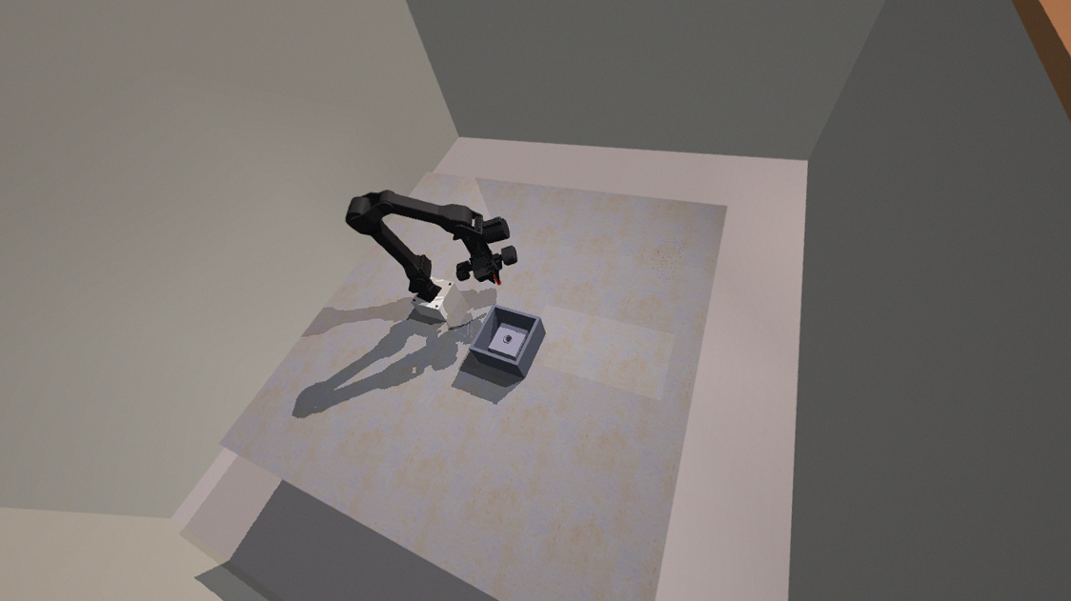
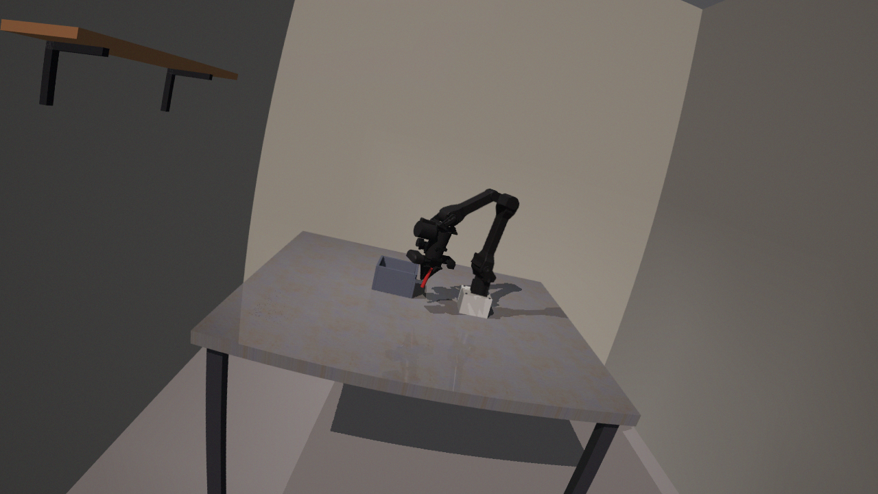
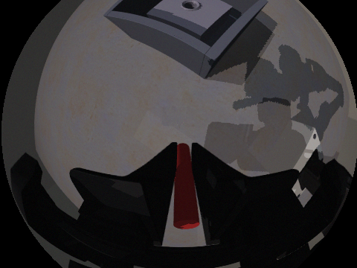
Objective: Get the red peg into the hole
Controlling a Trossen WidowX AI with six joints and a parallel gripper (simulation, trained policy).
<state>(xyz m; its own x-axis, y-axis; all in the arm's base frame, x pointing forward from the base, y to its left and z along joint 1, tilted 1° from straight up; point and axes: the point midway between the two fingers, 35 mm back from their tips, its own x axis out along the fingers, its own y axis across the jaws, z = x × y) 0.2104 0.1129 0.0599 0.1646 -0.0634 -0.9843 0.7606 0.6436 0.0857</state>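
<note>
My gripper tip is now 120 mm short of the light plate, 140 mm to the left of it and 60 mm above it. From my gripper tip the other things lie so: grey box (120 mm ahead, 140 mm to the right, 80 mm below); red peg (10 mm behind, 10 mm to the left, 20 mm above).
</note>
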